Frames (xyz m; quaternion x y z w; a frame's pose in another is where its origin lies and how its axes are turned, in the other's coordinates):
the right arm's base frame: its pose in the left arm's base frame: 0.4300 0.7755 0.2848 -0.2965 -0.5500 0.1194 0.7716
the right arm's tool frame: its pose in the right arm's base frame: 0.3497 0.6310 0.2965 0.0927 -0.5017 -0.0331 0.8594
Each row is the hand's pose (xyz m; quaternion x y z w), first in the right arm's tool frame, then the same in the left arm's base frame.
Working: the right arm's tool frame: its pose in the left arm's base frame: 0.3751 1.5528 0.2503 -0.1052 -0.8585 0.2768 0.4186

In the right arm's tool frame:
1: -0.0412 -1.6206 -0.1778 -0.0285 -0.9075 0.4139 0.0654
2: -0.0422 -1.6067 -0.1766 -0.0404 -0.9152 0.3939 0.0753
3: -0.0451 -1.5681 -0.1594 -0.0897 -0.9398 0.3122 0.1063
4: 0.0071 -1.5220 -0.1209 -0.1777 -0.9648 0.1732 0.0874
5: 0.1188 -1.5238 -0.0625 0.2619 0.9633 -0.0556 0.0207
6: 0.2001 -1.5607 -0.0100 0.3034 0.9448 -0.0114 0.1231
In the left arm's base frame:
1: 0.6220 0.2682 1.2243 0.1230 0.4004 -0.2624 0.8693
2: 0.6210 0.2788 1.2152 0.1097 0.4175 -0.2473 0.8675
3: 0.6074 0.3028 1.1830 0.0566 0.4767 -0.1819 0.8582
4: 0.5424 0.3474 1.1724 -0.0348 0.5099 -0.0456 0.8583
5: 0.4270 0.3694 1.2182 -0.1115 0.4521 0.1060 0.8786
6: 0.3371 0.3522 1.2666 -0.1377 0.3726 0.1904 0.8977

